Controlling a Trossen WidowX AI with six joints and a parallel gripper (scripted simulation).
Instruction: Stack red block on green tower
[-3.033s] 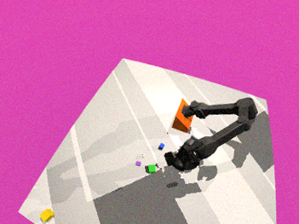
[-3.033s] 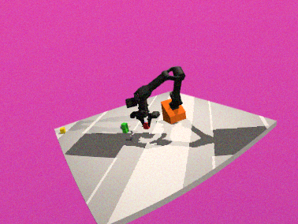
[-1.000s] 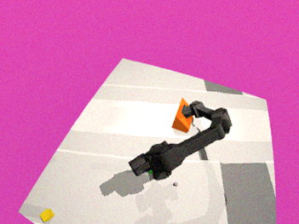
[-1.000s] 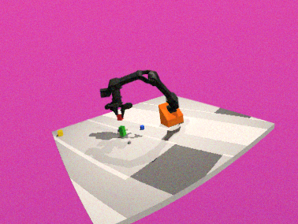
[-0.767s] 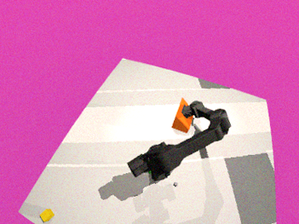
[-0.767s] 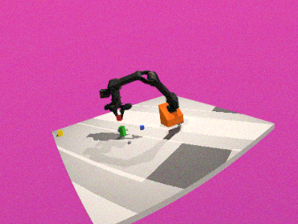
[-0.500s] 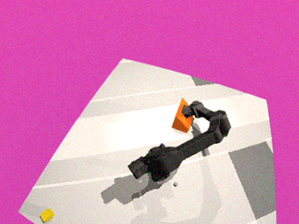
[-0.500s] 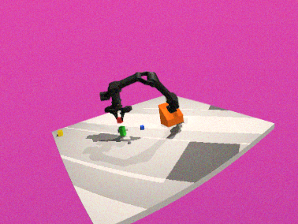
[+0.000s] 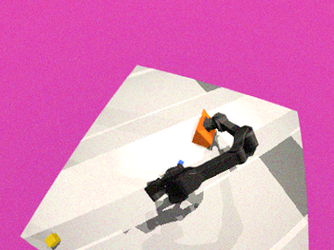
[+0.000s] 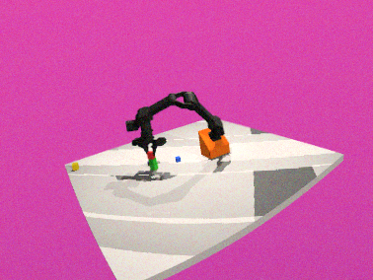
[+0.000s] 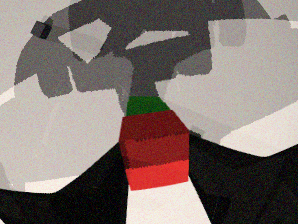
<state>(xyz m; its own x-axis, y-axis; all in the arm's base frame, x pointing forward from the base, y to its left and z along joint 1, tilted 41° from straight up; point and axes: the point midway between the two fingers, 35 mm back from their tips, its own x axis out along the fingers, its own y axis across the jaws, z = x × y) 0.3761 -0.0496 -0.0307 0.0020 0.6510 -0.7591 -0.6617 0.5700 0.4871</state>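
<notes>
Right now the red block is 1 cm above my gripper tip. Round my gripper tip: yellow block: 43 cm ahead, 37 cm to the right, 6 cm below; then purple block: 8 cm to the right, 7 cm below, 1 cm behind; then blue block: 15 cm behind, 7 cm below.
</notes>
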